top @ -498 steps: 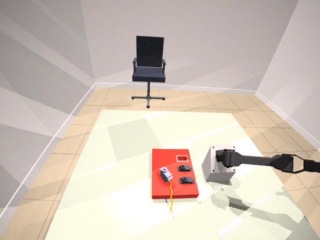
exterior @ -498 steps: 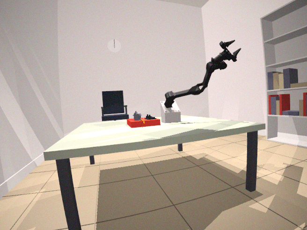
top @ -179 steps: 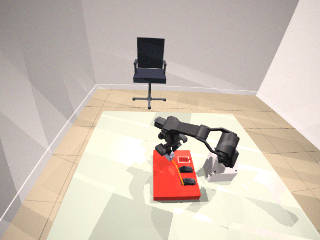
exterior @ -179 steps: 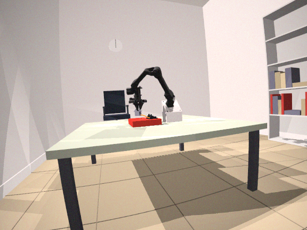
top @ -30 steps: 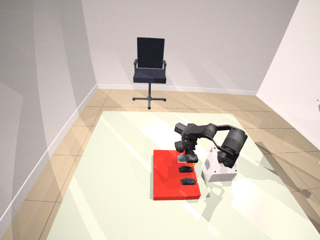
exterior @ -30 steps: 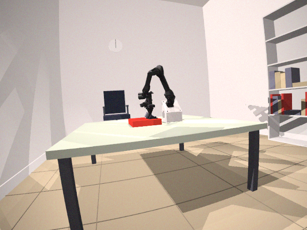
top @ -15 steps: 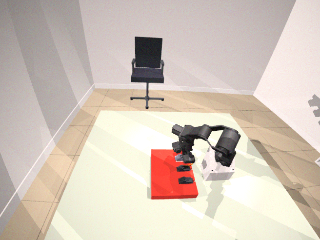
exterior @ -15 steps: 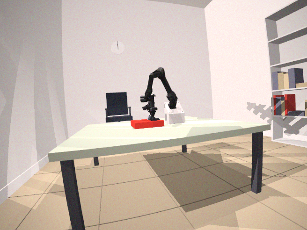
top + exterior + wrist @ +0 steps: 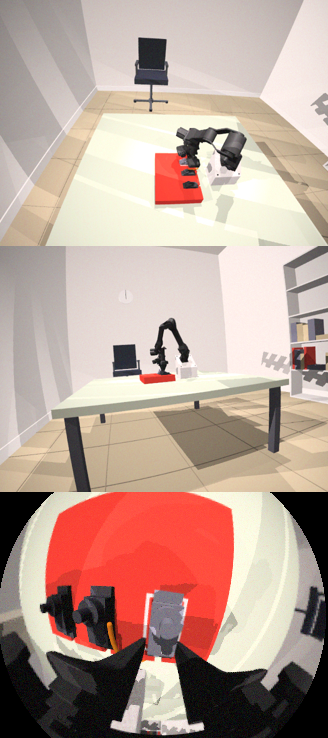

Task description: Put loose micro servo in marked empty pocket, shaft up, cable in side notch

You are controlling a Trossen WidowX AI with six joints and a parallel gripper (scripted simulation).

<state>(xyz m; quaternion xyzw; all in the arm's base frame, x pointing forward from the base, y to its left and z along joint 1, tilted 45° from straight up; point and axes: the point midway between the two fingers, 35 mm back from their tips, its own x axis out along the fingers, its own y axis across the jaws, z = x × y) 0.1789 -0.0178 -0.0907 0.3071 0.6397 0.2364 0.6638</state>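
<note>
My gripper tip is now 13 cm short of the red deck, 6 cm to the right of it and 3 cm above it.
</note>
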